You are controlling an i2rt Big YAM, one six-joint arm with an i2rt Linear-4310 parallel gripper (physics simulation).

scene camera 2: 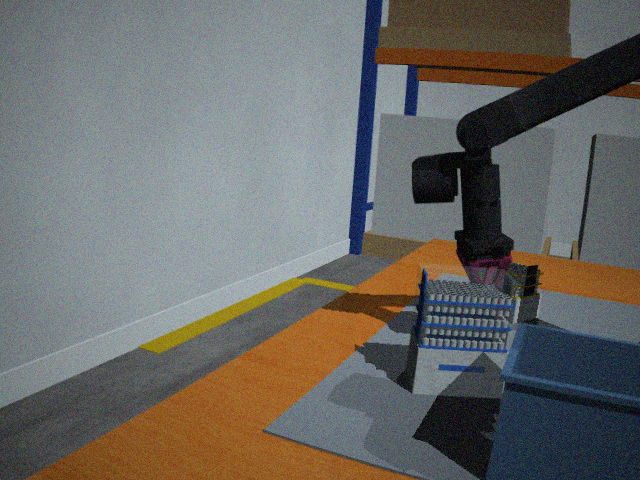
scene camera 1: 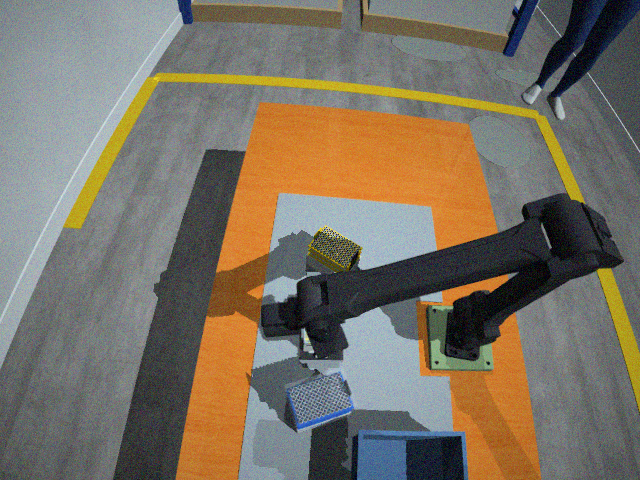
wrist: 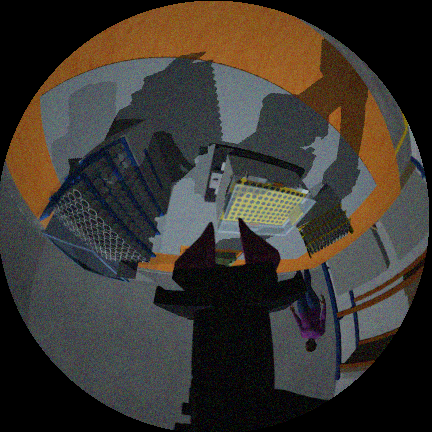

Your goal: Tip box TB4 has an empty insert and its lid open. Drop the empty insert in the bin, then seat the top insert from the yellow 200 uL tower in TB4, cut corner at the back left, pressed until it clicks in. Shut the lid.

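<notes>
Tip box TB4 (wrist: 267,207) stands on the grey mat in the wrist view, with a yellow perforated plate showing inside clear walls. I cannot tell how its clear lid stands. In scene camera 1 the arm hides most of the box. The yellow tower (scene camera 1: 336,248) (scene camera 2: 528,307) (wrist: 327,232) stands beside it, with rows of tips on top. My gripper (wrist: 225,223) (scene camera 2: 486,276) is open by a small gap, with nothing between its fingers. It points down near the box's clear edge; whether it touches is unclear. The blue bin (scene camera 1: 410,434) (scene camera 2: 568,428) stands at the near right.
A blue tower (scene camera 1: 320,400) (scene camera 2: 467,320) (wrist: 100,220) of stacked tip racks stands between TB4 and the bin, close to the arm. The green base plate (scene camera 1: 436,356) of the arm is at the right. A person (scene camera 1: 568,56) (wrist: 310,320) stands beyond the orange table top.
</notes>
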